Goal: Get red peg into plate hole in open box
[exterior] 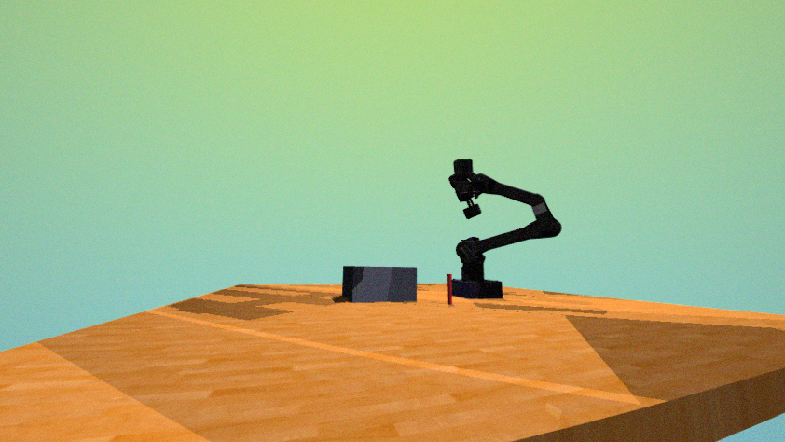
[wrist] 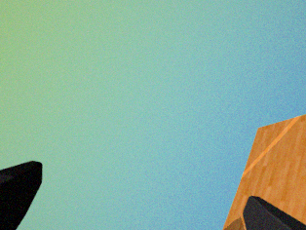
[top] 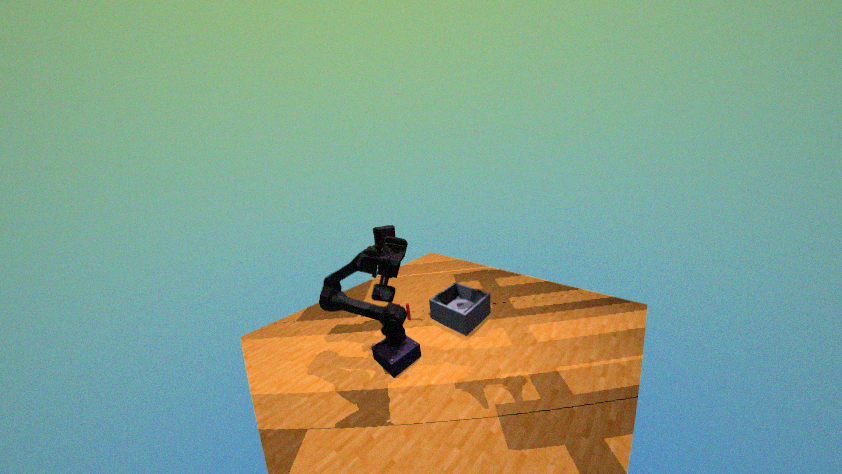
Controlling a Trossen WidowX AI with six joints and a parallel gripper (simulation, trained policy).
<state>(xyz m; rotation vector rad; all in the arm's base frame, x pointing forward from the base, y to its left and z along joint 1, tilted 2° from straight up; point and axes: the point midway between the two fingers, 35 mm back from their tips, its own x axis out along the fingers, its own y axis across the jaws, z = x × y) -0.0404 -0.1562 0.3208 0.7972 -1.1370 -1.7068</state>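
Now: the red peg 18 cm ahead of my gripper tip, 33 cm to the left of it and 34 cm below it. Also, from my gripper tip: grey box (38 cm ahead, 20 cm to the left, 35 cm below); then plate (38 cm ahead, 20 cm to the left, 34 cm below).
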